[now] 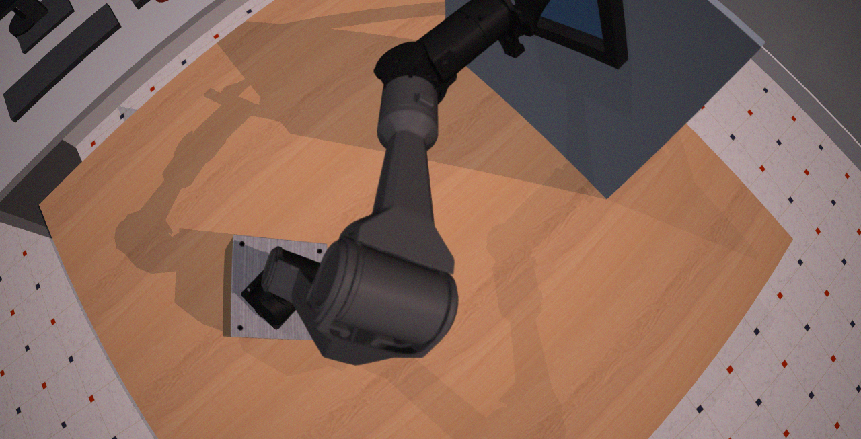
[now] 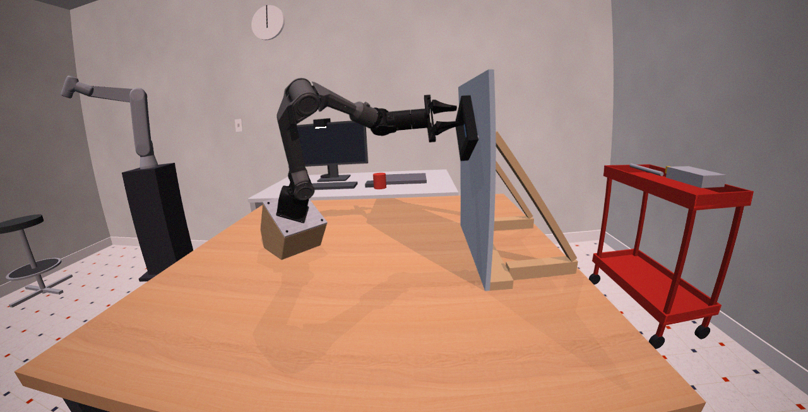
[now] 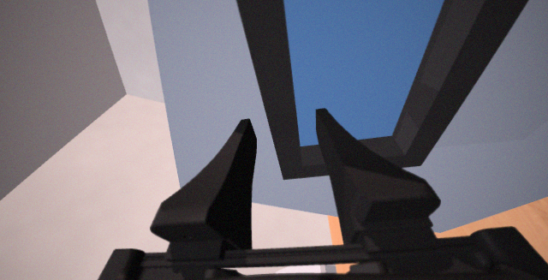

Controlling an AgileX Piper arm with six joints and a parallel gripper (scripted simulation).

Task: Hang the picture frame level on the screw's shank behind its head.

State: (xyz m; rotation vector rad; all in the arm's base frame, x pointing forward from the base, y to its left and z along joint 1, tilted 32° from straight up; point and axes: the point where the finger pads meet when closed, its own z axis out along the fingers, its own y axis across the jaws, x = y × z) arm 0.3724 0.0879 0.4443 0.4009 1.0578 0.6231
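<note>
Now: the picture frame 2 cm ahead of my hand, 4 cm to the right of it and 4 cm below it. From my hand the other things lie so: wall panel: 4 cm ahead, 3 cm to the right, 16 cm below.
</note>
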